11 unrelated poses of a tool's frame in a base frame.
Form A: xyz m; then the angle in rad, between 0 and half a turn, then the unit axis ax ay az.
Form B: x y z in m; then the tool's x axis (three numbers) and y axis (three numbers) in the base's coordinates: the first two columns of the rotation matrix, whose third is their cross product. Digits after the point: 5 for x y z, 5 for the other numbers.
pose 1, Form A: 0.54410 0.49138 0.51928 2.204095 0.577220 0.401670 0.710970
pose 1, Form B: 0.54410 0.49138 0.51928 -0.06144 0.94216 0.32948 -0.20403 -0.33499 0.91987
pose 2, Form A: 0.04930 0.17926 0.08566 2.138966 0.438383 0.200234 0.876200
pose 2, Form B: 0.04930 0.17926 0.08566 -0.24250 0.87355 0.42202 -0.60353 -0.47642 0.63936
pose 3, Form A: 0.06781 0.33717 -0.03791 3.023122 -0.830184 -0.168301 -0.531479
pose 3, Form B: 0.06781 0.33717 -0.03791 0.38059 0.21564 0.89925 0.34128 -0.93654 0.08015
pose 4, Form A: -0.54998 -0.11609 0.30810 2.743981 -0.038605 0.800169 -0.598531
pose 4, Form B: -0.54998 -0.11609 0.30810 -0.91912 -0.29113 -0.26543 0.17239 0.30860 -0.93544
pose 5, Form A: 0.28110 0.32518 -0.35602 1.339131 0.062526 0.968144 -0.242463
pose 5, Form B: 0.28110 0.32518 -0.35602 0.23261 -0.18935 -0.95396 0.28262 0.95170 -0.11999
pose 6, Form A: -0.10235 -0.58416 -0.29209 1.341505 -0.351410 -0.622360 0.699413
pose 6, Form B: -0.10235 -0.58416 -0.29209 0.32271 0.85010 0.41615 -0.51211 0.52658 -0.67856
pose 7, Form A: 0.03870 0.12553 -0.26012 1.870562 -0.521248 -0.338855 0.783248
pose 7, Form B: 0.03870 0.12553 -0.26012 0.05664 0.97710 -0.20508 -0.51953 -0.14657 -0.84178
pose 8, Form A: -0.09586 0.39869 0.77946 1.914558 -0.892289 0.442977 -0.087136
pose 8, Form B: -0.09586 0.39869 0.77946 0.72748 -0.61052 -0.31311 -0.44644 -0.07467 -0.89169
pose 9, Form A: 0.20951 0.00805 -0.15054 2.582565 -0.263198 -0.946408 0.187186
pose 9, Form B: 0.20951 0.00805 -0.15054 -0.71977 0.55954 0.41090 0.36099 0.80726 -0.46693
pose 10, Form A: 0.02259 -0.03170 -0.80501 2.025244 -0.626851 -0.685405 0.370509
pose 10, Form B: 0.02259 -0.03170 -0.80501 0.12646 0.95115 0.28163 0.28534 0.23703 -0.92865
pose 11, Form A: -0.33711 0.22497 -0.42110 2.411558 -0.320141 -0.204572 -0.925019
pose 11, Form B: -0.33711 0.22497 -0.42110 -0.56629 -0.50260 0.65323 0.73118 -0.67212 0.11674
